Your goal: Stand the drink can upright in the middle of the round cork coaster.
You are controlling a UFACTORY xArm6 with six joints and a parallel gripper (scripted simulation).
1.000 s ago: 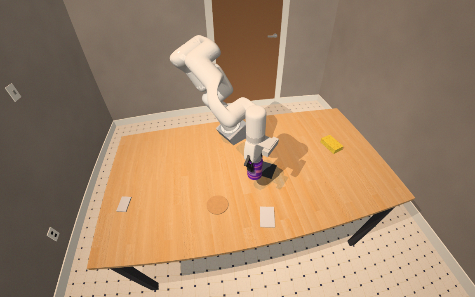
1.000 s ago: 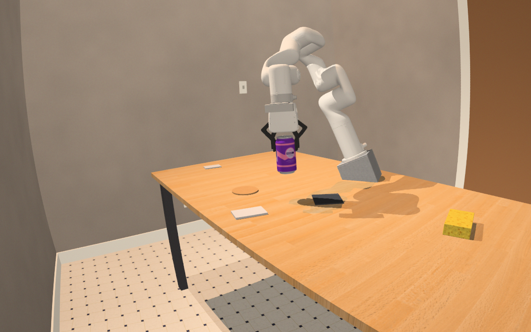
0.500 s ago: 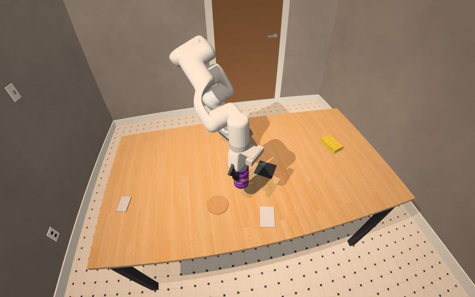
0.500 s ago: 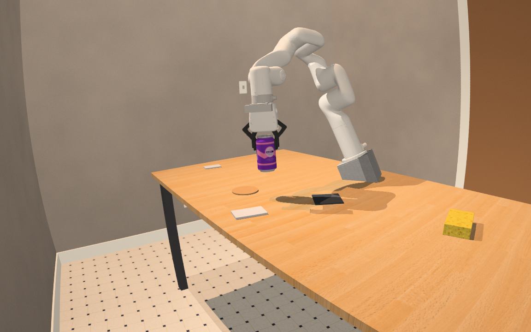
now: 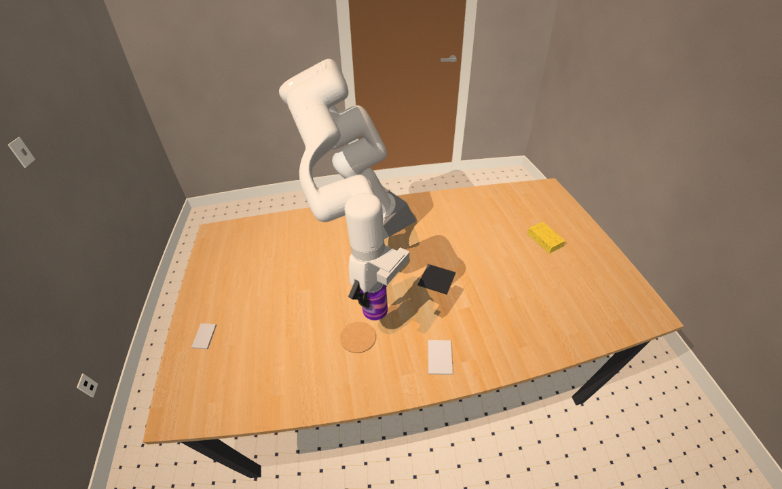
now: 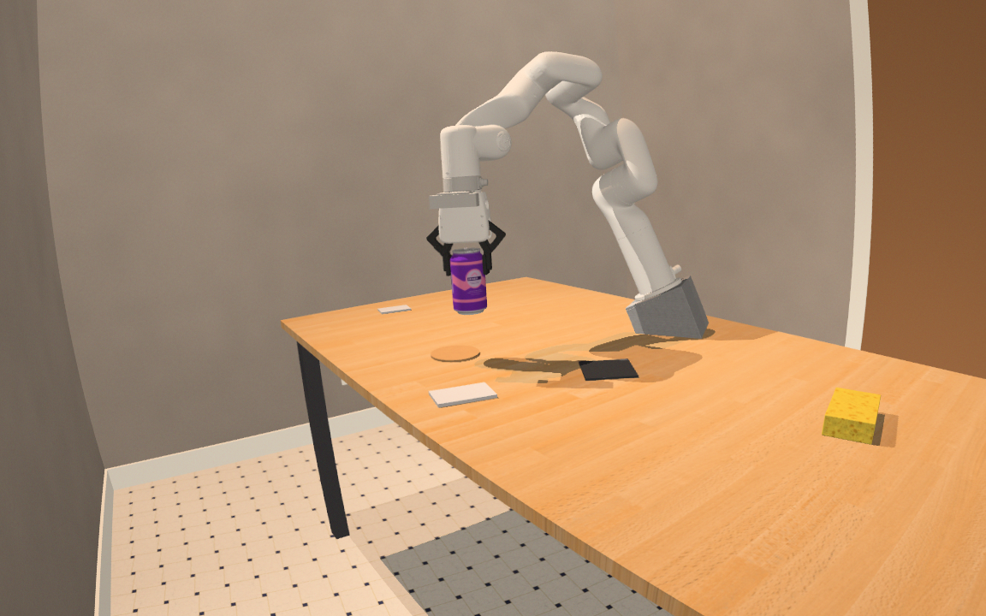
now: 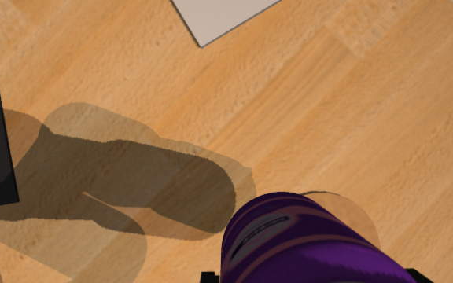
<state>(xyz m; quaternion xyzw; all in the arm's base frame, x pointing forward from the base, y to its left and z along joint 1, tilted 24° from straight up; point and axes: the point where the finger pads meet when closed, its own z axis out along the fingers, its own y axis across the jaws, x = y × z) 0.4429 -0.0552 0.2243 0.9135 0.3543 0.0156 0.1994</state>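
My hand is 60 mm to the left of the round cork coaster and 190 mm above it. Round my hand: yellow sponge: 200 mm behind, 730 mm to the left, 180 mm below; then dark square coaster: 140 mm behind, 250 mm to the left, 190 mm below; then purple drink can: 30 mm below.
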